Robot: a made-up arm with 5 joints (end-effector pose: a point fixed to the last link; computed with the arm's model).
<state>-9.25 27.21 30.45 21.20 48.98</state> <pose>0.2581 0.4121 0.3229 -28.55 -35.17 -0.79</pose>
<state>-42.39 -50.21 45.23 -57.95 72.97</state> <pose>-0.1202 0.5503 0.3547 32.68 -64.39 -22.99</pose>
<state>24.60 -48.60 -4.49 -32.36 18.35</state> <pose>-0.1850 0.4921 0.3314 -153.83 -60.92 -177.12</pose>
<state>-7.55 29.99 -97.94 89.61 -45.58</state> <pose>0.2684 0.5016 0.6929 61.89 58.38 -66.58</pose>
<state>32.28 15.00 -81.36 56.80 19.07</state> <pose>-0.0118 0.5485 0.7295 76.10 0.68 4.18</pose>
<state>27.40 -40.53 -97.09 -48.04 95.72</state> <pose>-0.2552 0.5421 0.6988 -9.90 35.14 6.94</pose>
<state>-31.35 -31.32 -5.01 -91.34 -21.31</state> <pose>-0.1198 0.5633 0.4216 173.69 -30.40 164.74</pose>
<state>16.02 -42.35 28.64 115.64 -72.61</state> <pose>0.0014 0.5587 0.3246 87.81 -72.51 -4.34</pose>
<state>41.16 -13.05 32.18 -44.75 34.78</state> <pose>0.1331 0.5418 0.4251 170.71 -14.97 168.96</pose>
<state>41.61 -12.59 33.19 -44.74 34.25</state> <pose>0.1389 0.5396 0.4299 170.43 -13.08 168.44</pose>
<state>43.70 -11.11 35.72 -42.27 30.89</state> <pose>0.1531 0.5321 0.4478 170.85 -7.50 166.56</pose>
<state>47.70 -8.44 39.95 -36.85 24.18</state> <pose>0.1727 0.5171 0.4836 171.72 2.16 163.09</pose>
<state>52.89 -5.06 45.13 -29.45 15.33</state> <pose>0.1876 0.4951 0.5334 172.33 13.88 158.50</pose>
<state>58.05 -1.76 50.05 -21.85 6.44</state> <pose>0.1911 0.4710 0.5845 172.25 24.70 153.60</pose>
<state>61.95 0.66 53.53 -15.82 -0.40</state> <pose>0.1861 0.4520 0.6225 171.81 32.17 149.67</pose>
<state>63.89 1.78 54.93 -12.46 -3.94</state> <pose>0.1810 0.4433 0.6399 171.82 35.35 147.97</pose>
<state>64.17 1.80 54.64 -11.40 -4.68</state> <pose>0.1793 0.4436 0.6404 172.53 35.23 148.39</pose>
